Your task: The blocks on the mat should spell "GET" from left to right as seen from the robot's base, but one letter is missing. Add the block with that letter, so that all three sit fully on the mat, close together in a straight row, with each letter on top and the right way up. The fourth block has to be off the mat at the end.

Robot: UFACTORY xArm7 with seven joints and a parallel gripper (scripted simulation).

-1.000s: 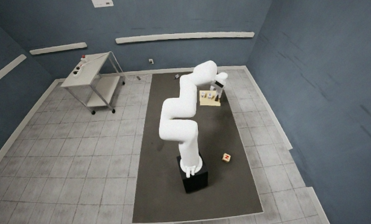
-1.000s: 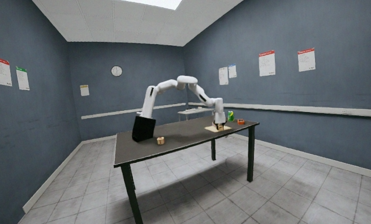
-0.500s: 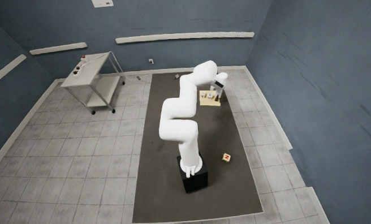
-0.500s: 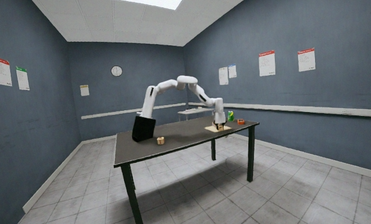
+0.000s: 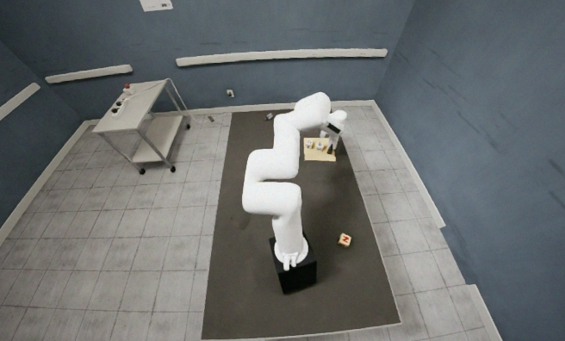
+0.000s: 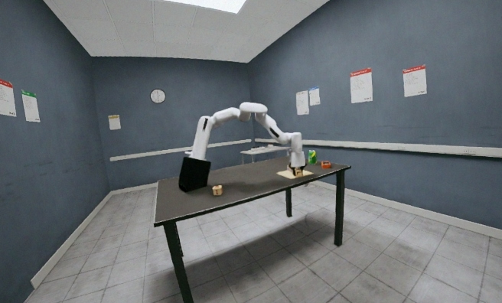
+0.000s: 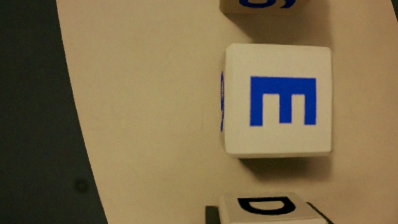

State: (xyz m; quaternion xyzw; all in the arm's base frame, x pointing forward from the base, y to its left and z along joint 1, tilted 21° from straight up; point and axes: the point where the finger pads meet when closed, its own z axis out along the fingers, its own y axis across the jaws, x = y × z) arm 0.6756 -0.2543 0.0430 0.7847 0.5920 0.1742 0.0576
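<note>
Right now the T block is right at my hand. The rest, counted from my hand: N block 580 mm behind, 10 mm to the right; beige mat 70 mm to the left, 20 mm below, 20 mm ahead; green can 320 mm ahead, 210 mm to the left, 40 mm above.
</note>
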